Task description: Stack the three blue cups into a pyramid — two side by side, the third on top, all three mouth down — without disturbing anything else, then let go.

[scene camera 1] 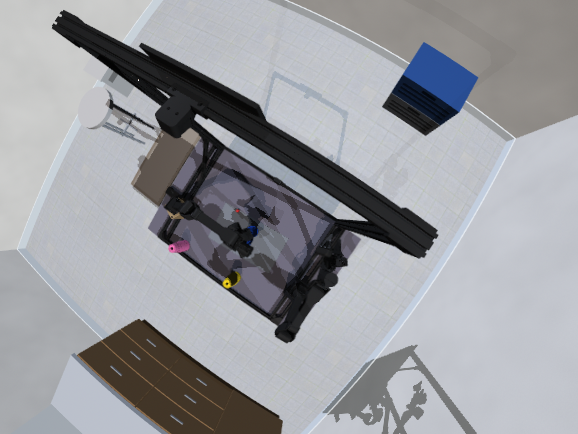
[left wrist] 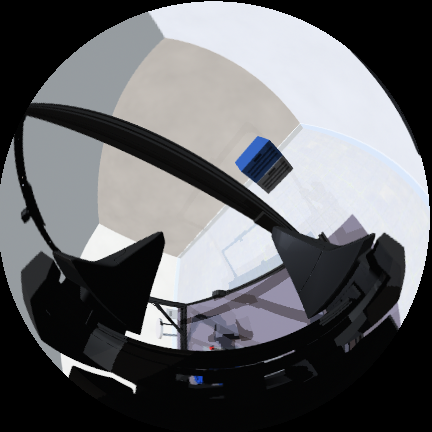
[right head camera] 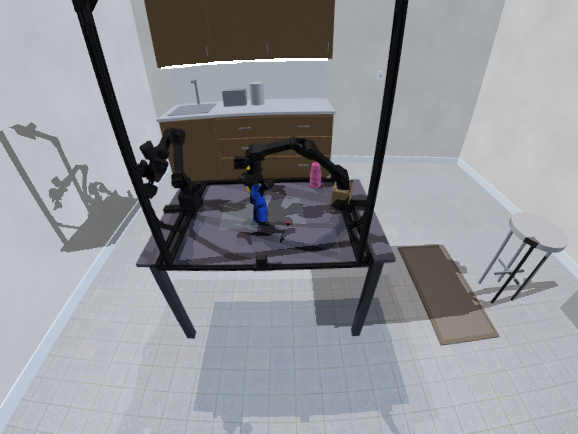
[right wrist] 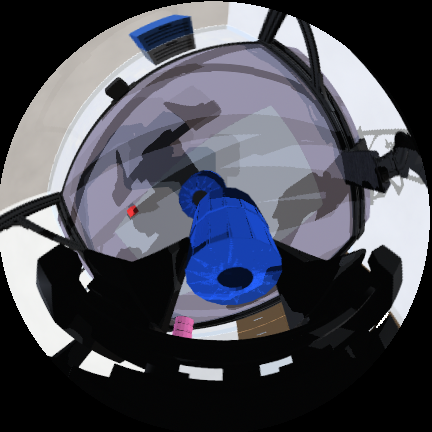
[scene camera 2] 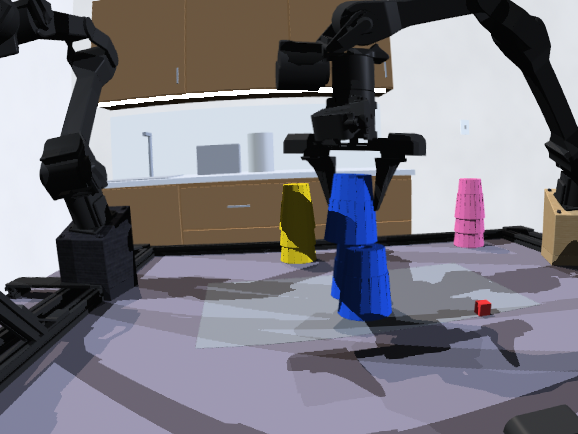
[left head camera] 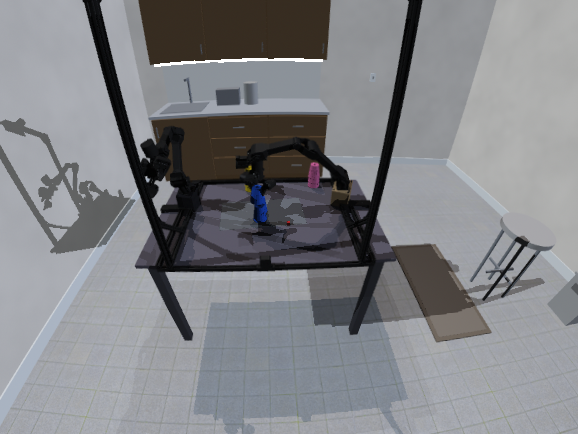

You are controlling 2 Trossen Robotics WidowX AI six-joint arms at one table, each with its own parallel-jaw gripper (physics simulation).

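Places are measured from the left arm's base along level axes (x ahead, y left, z up), in centimetres.
Pixels of known places: left gripper, fingertip midpoint: (scene camera 1: 336, 236) (left wrist: 219, 234) (right head camera: 153, 190) (left head camera: 155, 189); right gripper, fingertip midpoint: (right head camera: 257, 194) (right wrist: 228, 242) (scene camera 2: 353, 208) (left head camera: 257, 194); left arm's base, link origin: (scene camera 1: 295, 292) (right head camera: 187, 190) (scene camera 2: 92, 222) (left head camera: 186, 189); right arm's base, link origin: (scene camera 1: 174, 208) (right head camera: 343, 185) (scene camera 2: 573, 201) (left head camera: 342, 185).
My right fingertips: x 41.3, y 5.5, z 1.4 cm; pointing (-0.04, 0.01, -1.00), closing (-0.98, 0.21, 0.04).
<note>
Ahead of a thing's pixels: the offset from my right fingertips to its top centre. Level surfaces: height alone.
My right gripper (scene camera 2: 353, 204) (right wrist: 228, 242) is shut on a blue cup @[dz +4.8, dx +0.1, dy -0.9 cm] (scene camera 2: 348, 187) (right wrist: 232, 272), held mouth down and upright at the tops of the other two. Whether it rests on them cannot be told. The front lower blue cup @[dz -4.4, dx +2.3, dy -3.8 cm] (scene camera 2: 367, 285) (right wrist: 189, 192) stands mouth down on the table @[dz -13.2 cm] (scene camera 2: 225, 395). The back lower blue cup @[dz -4.4, dx -0.1, dy +3.1 cm] (scene camera 2: 337, 272) stands close behind it, mostly hidden by it in scene camera 2 and by the held cup in the right wrist view. My left gripper (left wrist: 219, 234) is open and empty, raised at the left side, away from the cups.
A yellow cup stack @[dz +2.0, dx -14.9, dy +22.8 cm] (scene camera 2: 297, 225) (scene camera 1: 231, 280) stands behind the blue cups. A pink cup stack @[dz +2.0, dx +21.3, dy +40.7 cm] (scene camera 2: 469, 212) (left head camera: 313, 176) (right head camera: 315, 176) (scene camera 1: 179, 246) stands at the back right in scene camera 2. A small red cube @[dz -11.6, dx +17.8, dy -3.3 cm] (scene camera 2: 482, 307) (left head camera: 288, 223) (right wrist: 132, 211) lies right of the blue cups there.
</note>
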